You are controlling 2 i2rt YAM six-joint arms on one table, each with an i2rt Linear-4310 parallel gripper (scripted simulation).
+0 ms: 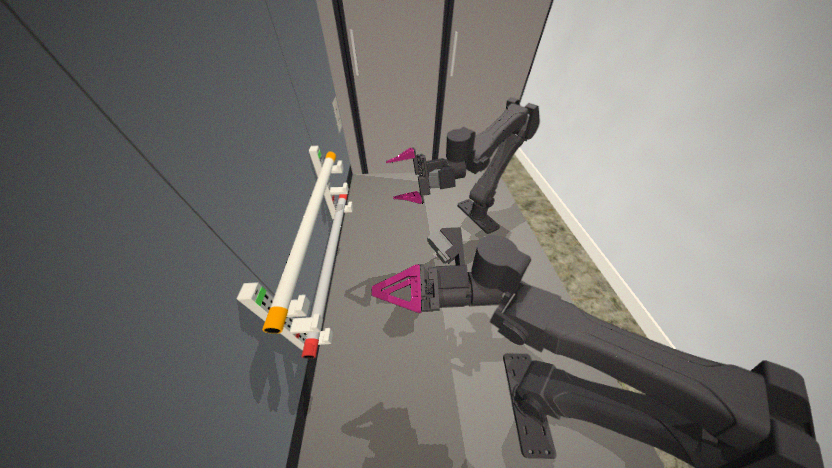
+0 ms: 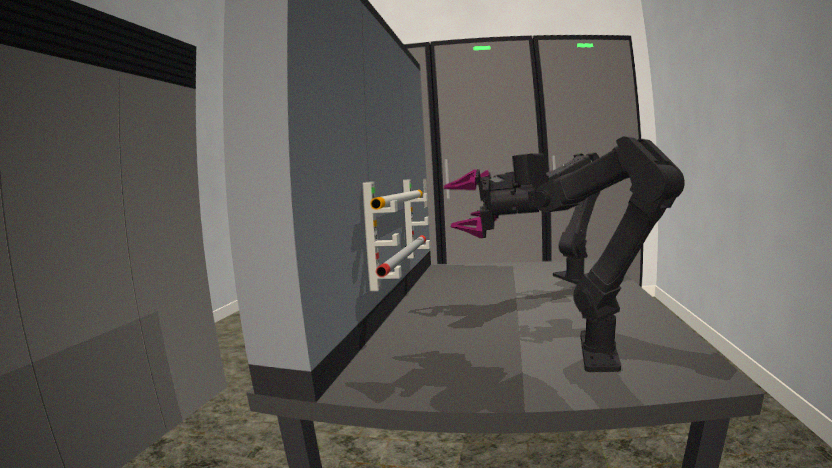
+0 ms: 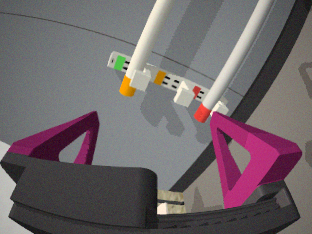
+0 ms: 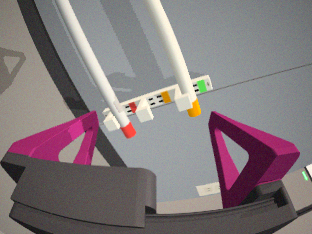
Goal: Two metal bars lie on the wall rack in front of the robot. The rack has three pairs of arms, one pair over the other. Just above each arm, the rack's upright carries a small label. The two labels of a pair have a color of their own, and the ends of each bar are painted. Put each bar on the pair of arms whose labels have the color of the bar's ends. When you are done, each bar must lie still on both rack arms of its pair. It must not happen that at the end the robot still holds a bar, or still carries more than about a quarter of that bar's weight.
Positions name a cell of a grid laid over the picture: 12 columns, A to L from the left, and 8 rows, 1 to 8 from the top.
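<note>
The left gripper (image 1: F6) (image 2: G4) (image 3: F5) is visible, and so is the right gripper (image 1: F4) (image 4: F5). A grey wall panel (image 1: B6) is part of the scene as well, appearing again in image 2 (image 2: E3), in image 3 (image 3: C3) and in image 4 (image 4: I2). There is also a red-ended bar (image 1: E5), along with an orange-ended bar (image 1: E6) and a rack upright (image 1: E6).
</note>
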